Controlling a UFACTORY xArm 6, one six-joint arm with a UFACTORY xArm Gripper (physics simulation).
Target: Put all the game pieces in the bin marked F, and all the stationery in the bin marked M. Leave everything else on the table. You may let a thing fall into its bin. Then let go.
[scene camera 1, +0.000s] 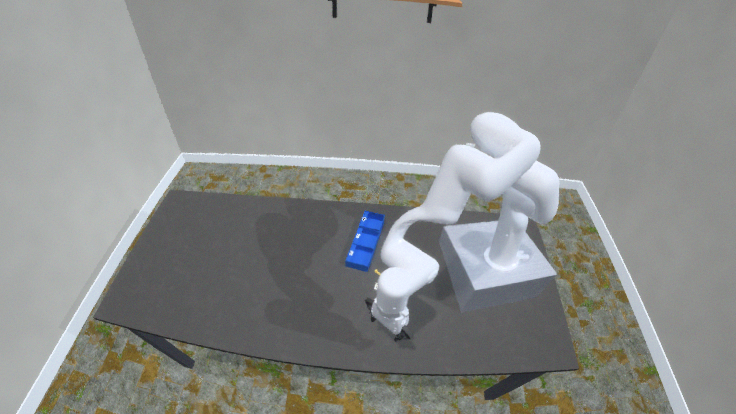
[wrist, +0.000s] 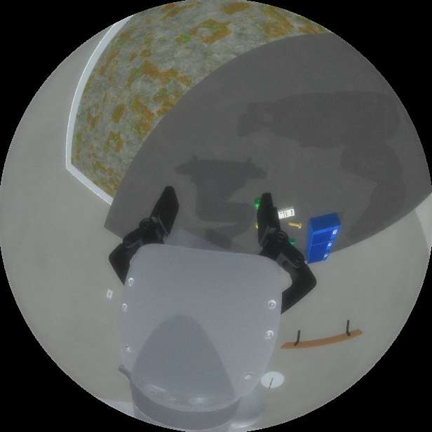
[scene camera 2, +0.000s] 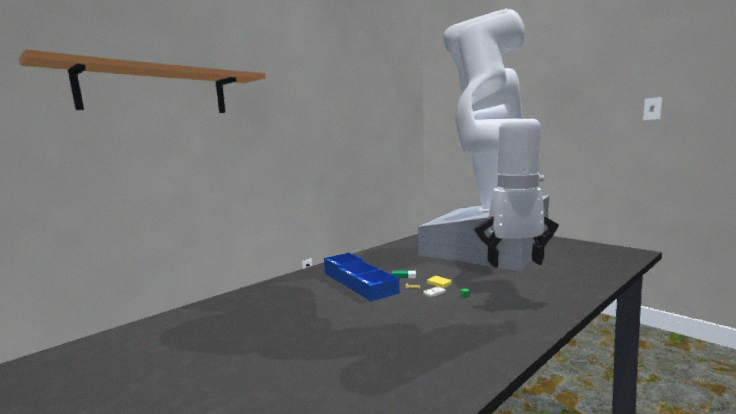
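Note:
My gripper is open and empty, pointing down above the table, off to the green die's side away from the bins. The green die, white domino, flat yellow pad and green-and-white stick lie on the table. A finger hides most of the pad and part of the die in the wrist view. The blue three-bin tray carries white letters too small to read.
A small brass-coloured screw lies between the domino and the tray. The grey robot pedestal stands on the table. A wooden shelf is on the wall.

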